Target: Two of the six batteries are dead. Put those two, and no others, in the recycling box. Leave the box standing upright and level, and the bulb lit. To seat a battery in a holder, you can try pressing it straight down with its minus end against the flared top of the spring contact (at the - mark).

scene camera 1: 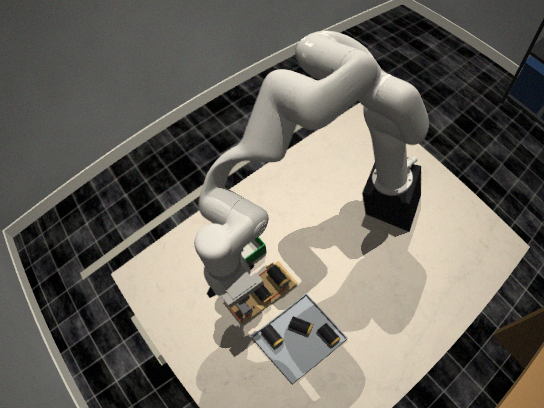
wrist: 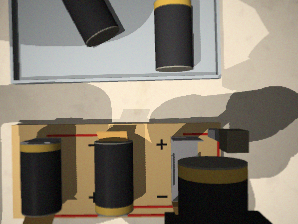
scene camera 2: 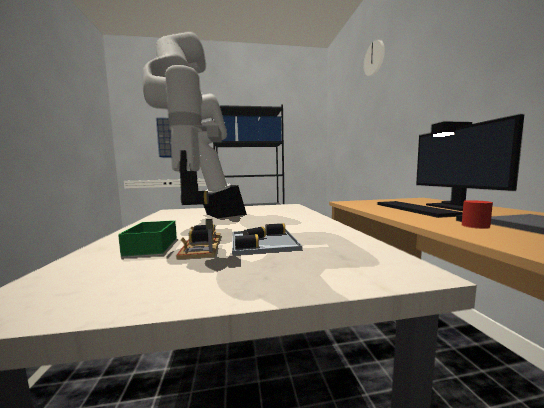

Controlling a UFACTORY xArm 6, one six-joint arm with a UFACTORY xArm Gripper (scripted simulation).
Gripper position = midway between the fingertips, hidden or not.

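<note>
I can see a grey tray [scene camera 1: 298,353], [scene camera 2: 285,242], [wrist: 49,49]. There is a green recycling box [scene camera 2: 146,238] too, though in the wrist view the box is out of frame. My gripper [scene camera 2: 190,200] is visible to me as well.
</note>
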